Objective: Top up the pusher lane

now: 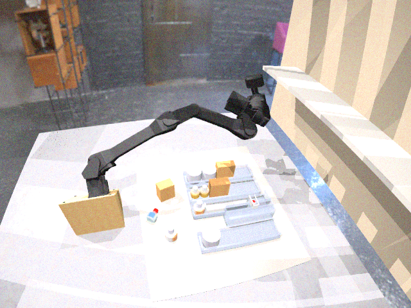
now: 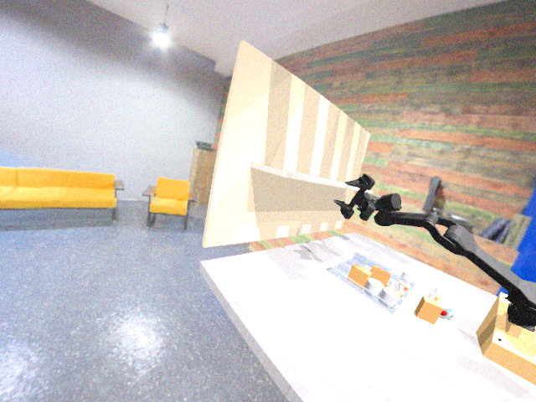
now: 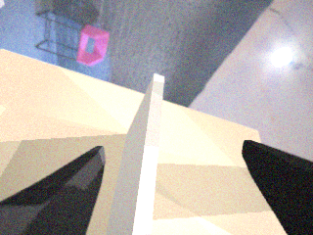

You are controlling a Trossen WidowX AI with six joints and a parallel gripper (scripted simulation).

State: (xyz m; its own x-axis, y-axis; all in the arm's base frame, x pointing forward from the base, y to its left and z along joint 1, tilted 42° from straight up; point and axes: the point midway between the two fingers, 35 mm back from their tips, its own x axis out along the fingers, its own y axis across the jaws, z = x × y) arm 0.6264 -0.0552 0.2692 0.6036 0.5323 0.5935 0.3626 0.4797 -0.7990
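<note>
Right now the orange box is 42 cm behind my gripper tip, 31 cm below it and 12 cm to the right of it. Also, from my gripper tip: red mark: 30 cm to the right, 28 cm below, 15 cm behind.
</note>
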